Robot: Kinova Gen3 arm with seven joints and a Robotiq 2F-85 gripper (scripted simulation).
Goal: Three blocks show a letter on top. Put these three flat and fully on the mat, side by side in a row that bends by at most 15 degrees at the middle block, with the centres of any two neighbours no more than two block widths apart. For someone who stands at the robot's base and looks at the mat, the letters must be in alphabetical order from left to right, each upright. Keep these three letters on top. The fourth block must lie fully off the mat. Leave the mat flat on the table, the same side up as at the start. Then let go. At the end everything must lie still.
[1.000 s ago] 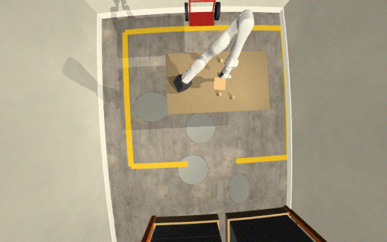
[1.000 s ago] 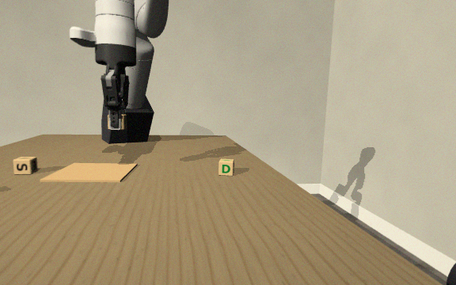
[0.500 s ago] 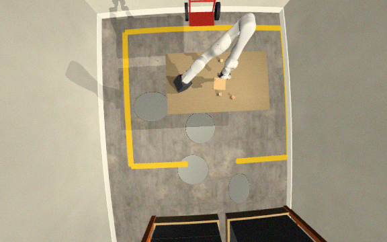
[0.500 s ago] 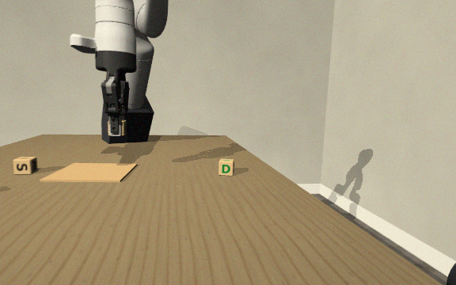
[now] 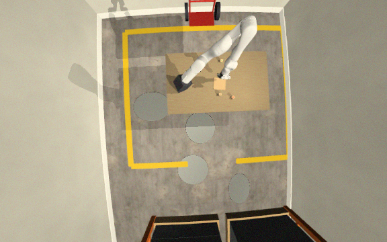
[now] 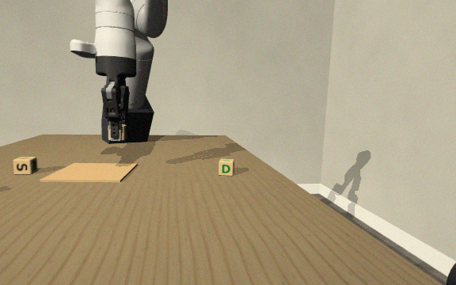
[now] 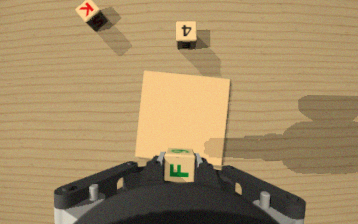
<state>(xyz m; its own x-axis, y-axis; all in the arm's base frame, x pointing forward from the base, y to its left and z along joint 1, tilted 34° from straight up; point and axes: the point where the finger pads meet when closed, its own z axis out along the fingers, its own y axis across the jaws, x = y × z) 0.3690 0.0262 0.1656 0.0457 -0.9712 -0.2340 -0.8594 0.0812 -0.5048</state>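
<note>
Right now the tan mat is 5 cm to the right of my hand and 9 cm below it.
</note>
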